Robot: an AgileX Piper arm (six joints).
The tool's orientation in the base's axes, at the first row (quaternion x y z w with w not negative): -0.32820 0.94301 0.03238 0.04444
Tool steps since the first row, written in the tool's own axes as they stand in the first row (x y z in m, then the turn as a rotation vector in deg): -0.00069 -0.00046 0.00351 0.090 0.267 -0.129; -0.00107 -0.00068 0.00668 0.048 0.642 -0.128; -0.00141 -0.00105 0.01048 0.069 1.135 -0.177; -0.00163 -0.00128 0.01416 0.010 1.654 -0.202; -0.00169 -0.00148 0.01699 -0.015 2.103 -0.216; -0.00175 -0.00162 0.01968 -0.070 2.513 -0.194; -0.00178 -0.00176 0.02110 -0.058 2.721 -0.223; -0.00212 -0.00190 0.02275 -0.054 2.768 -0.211
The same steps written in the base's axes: 0.00104 0.00038 -0.00343 -0.244 0.142 0.127; 0.00168 0.00073 -0.00655 -0.445 0.461 0.143; 0.00241 0.00099 -0.01030 -0.771 0.830 0.205; 0.00295 0.00128 -0.01394 -1.049 1.270 0.252; 0.00330 0.00142 -0.01676 -1.310 1.635 0.283; 0.00360 0.00159 -0.01943 -1.520 1.992 0.280; 0.00380 0.00162 -0.02084 -1.661 2.145 0.315; 0.00426 0.00187 -0.02245 -1.692 2.180 0.304
